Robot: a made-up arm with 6 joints. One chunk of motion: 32 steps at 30 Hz.
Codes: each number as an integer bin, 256 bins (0 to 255) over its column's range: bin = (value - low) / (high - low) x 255, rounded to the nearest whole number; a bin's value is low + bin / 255 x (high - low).
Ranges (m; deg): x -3.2..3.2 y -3.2..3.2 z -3.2..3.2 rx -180..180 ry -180..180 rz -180..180
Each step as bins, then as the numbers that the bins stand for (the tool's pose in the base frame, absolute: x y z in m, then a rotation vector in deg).
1 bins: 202 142 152 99 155 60
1 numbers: 1.8698 0.3639 0.6149 -40.24 38.82 -95.29
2 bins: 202 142 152 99 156 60
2 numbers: 1.8698 0.3639 0.6149 -40.24 40.24 -95.29
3 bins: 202 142 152 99 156 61
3 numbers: 1.8698 0.3639 0.6149 -40.24 40.24 -93.88
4 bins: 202 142 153 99 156 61
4 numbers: 1.8698 0.3639 0.6400 -40.24 40.24 -93.88
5 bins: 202 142 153 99 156 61
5 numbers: 1.8698 0.3639 0.6400 -40.24 40.24 -93.88
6 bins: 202 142 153 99 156 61
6 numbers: 1.8698 0.3639 0.6400 -40.24 40.24 -93.88
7 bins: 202 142 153 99 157 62
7 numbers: 1.8698 0.3639 0.6400 -40.24 41.65 -92.47
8 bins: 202 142 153 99 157 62
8 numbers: 1.8698 0.3639 0.6400 -40.24 41.65 -92.47
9 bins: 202 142 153 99 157 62
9 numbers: 1.8698 0.3639 0.6400 -40.24 41.65 -92.47
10 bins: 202 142 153 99 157 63
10 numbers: 1.8698 0.3639 0.6400 -40.24 41.65 -91.06
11 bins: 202 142 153 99 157 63
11 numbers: 1.8698 0.3639 0.6400 -40.24 41.65 -91.06
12 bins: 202 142 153 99 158 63
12 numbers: 1.8698 0.3639 0.6400 -40.24 43.06 -91.06
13 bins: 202 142 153 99 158 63
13 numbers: 1.8698 0.3639 0.6400 -40.24 43.06 -91.06
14 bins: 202 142 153 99 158 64
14 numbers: 1.8698 0.3639 0.6400 -40.24 43.06 -89.65
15 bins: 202 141 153 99 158 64
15 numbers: 1.8698 0.3388 0.6400 -40.24 43.06 -89.65
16 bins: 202 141 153 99 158 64
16 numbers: 1.8698 0.3388 0.6400 -40.24 43.06 -89.65
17 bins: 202 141 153 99 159 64
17 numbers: 1.8698 0.3388 0.6400 -40.24 44.47 -89.65
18 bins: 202 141 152 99 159 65
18 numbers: 1.8698 0.3388 0.6149 -40.24 44.47 -88.24
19 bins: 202 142 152 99 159 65
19 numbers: 1.8698 0.3639 0.6149 -40.24 44.47 -88.24
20 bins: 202 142 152 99 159 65
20 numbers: 1.8698 0.3639 0.6149 -40.24 44.47 -88.24
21 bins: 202 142 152 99 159 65
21 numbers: 1.8698 0.3639 0.6149 -40.24 44.47 -88.24
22 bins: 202 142 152 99 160 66
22 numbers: 1.8698 0.3639 0.6149 -40.24 45.88 -86.82
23 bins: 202 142 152 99 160 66
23 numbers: 1.8698 0.3639 0.6149 -40.24 45.88 -86.82
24 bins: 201 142 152 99 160 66
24 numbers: 1.8447 0.3639 0.6149 -40.24 45.88 -86.82
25 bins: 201 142 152 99 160 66
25 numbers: 1.8447 0.3639 0.6149 -40.24 45.88 -86.82
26 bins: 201 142 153 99 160 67
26 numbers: 1.8447 0.3639 0.6400 -40.24 45.88 -85.41
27 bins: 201 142 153 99 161 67
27 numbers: 1.8447 0.3639 0.6400 -40.24 47.29 -85.41
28 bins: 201 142 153 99 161 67
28 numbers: 1.8447 0.3639 0.6400 -40.24 47.29 -85.41
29 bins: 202 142 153 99 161 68
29 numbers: 1.8698 0.3639 0.6400 -40.24 47.29 -84.00
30 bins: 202 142 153 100 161 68
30 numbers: 1.8698 0.3639 0.6400 -38.82 47.29 -84.00
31 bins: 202 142 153 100 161 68
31 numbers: 1.8698 0.3639 0.6400 -38.82 47.29 -84.00
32 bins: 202 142 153 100 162 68
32 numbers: 1.8698 0.3639 0.6400 -38.82 48.71 -84.00
